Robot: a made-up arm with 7 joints. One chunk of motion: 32 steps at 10 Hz.
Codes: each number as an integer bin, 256 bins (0 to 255) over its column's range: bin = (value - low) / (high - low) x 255, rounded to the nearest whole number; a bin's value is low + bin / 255 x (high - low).
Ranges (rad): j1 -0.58..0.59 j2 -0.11..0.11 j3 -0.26..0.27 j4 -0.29..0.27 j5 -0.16..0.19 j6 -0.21..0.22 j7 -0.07..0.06
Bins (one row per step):
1: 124 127 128 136 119 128 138
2: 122 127 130 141 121 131 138
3: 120 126 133 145 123 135 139
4: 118 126 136 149 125 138 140
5: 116 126 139 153 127 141 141
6: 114 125 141 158 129 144 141
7: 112 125 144 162 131 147 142
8: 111 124 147 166 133 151 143
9: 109 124 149 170 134 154 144
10: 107 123 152 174 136 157 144
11: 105 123 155 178 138 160 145
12: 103 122 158 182 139 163 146
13: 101 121 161 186 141 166 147
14: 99 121 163 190 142 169 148
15: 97 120 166 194 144 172 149
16: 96 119 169 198 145 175 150
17: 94 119 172 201 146 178 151
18: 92 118 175 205 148 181 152
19: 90 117 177 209 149 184 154
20: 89 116 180 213 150 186 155
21: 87 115 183 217 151 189 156
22: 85 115 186 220 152 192 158
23: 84 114 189 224 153 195 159
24: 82 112 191 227 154 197 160
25: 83 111 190 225 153 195 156
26: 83 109 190 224 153 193 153
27: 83 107 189 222 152 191 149
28: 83 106 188 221 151 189 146
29: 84 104 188 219 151 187 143
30: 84 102 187 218 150 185 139
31: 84 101 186 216 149 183 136
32: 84 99 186 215 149 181 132
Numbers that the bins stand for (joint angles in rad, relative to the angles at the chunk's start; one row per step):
1: -0.0111 -0.0004 0.0060 0.0087 0.0033 0.0058 0.0004
2: -0.0202 -0.0004 0.0102 0.0196 0.0061 0.0109 0.0004
3: -0.0294 -0.0013 0.0164 0.0284 0.0088 0.0176 0.0009
4: -0.0386 -0.0013 0.0227 0.0372 0.0116 0.0227 0.0014
5: -0.0478 -0.0013 0.0289 0.0460 0.0143 0.0278 0.0019
6: -0.0569 -0.0022 0.0331 0.0570 0.0171 0.0328 0.0019
7: -0.0661 -0.0022 0.0393 0.0658 0.0198 0.0379 0.0024
8: -0.0707 -0.0030 0.0455 0.0745 0.0225 0.0446 0.0029
9: -0.0799 -0.0030 0.0497 0.0833 0.0239 0.0497 0.0034
10: -0.0891 -0.0039 0.0559 0.0921 0.0267 0.0547 0.0034
11: -0.0982 -0.0039 0.0622 0.1009 0.0294 0.0598 0.0039
12: -0.1074 -0.0047 0.0684 0.1097 0.0308 0.0649 0.0044
13: -0.1166 -0.0056 0.0746 0.1185 0.0335 0.0699 0.0049
14: -0.1258 -0.0056 0.0788 0.1273 0.0349 0.0750 0.0055
15: -0.1349 -0.0065 0.0850 0.1360 0.0376 0.0800 0.0060
16: -0.1395 -0.0073 0.0913 0.1448 0.0390 0.0851 0.0065
17: -0.1487 -0.0073 0.0975 0.1514 0.0404 0.0902 0.0070
18: -0.1579 -0.0082 0.1037 0.1602 0.0431 0.0952 0.0075
19: -0.1671 -0.0091 0.1079 0.1690 0.0445 0.1003 0.0085
20: -0.1716 -0.0099 0.1141 0.1778 0.0459 0.1036 0.0090
21: -0.1808 -0.0108 0.1204 0.1865 0.0473 0.1087 0.0095
22: -0.1900 -0.0108 0.1266 0.1931 0.0486 0.1138 0.0105
23: -0.1946 -0.0116 0.1328 0.2019 0.0500 0.1188 0.0111
24: -0.2038 -0.0134 0.1370 0.2085 0.0514 0.1222 0.0116
25: -0.1992 -0.0142 0.1349 0.2041 0.0500 0.1188 0.0095
26: -0.1992 -0.0160 0.1349 0.2019 0.0500 0.1155 0.0080
27: -0.1992 -0.0177 0.1328 0.1975 0.0486 0.1121 0.0060
28: -0.1992 -0.0185 0.1307 0.1953 0.0473 0.1087 0.0044
29: -0.1946 -0.0203 0.1307 0.1909 0.0473 0.1053 0.0029
30: -0.1946 -0.0220 0.1287 0.1887 0.0459 0.1020 0.0009
31: -0.1946 -0.0229 0.1266 0.1844 0.0445 0.0986 -0.0007
32: -0.1946 -0.0246 0.1266 0.1822 0.0445 0.0952 -0.0027

